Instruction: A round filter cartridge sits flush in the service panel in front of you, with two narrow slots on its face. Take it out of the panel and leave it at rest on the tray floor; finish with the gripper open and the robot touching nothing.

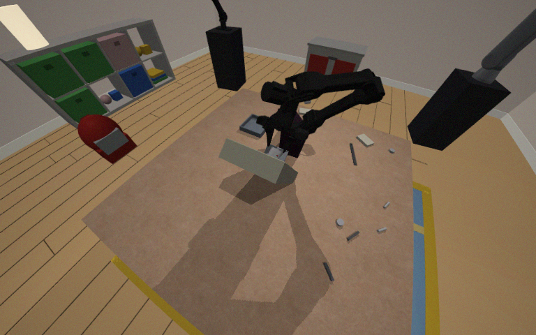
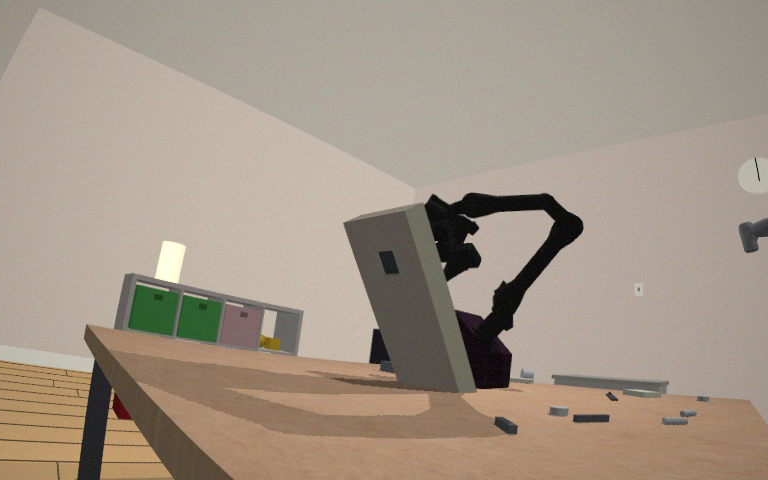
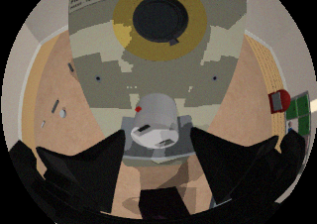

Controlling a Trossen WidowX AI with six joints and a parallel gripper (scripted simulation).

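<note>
The round filter cartridge is 10 mm below my gripper tip and 10 mm ahead of it. Round my gripper tip: tray 360 mm behind, 230 mm to the right, 220 mm below.
</note>
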